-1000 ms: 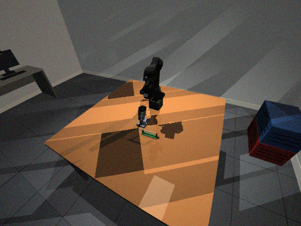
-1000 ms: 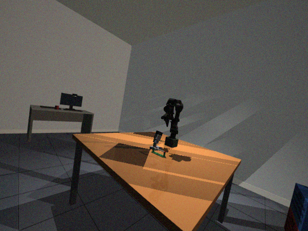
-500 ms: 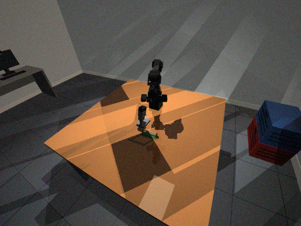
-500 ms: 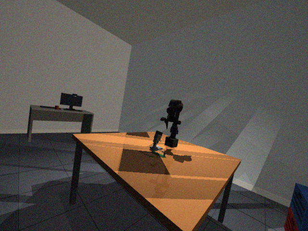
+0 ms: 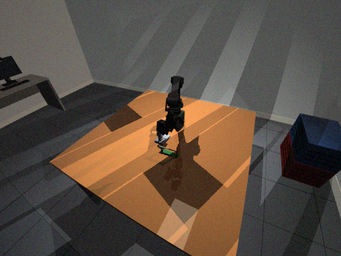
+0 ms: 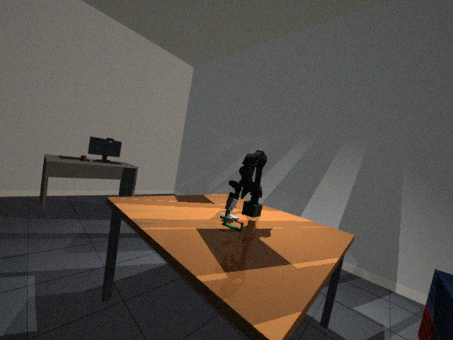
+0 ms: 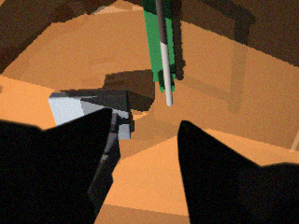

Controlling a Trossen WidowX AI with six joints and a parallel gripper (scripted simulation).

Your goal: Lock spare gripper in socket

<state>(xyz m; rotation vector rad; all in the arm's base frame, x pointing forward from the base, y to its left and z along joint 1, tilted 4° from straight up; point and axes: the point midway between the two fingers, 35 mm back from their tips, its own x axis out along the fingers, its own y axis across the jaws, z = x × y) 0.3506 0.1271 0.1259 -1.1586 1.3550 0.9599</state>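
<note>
The green mount lies 2 cm ahead of my gripper tip, 1 cm to the left of it and 15 cm below it. Also, from my gripper tip: spare gripper 8 cm behind, 12 cm to the right, 5 cm below.
</note>
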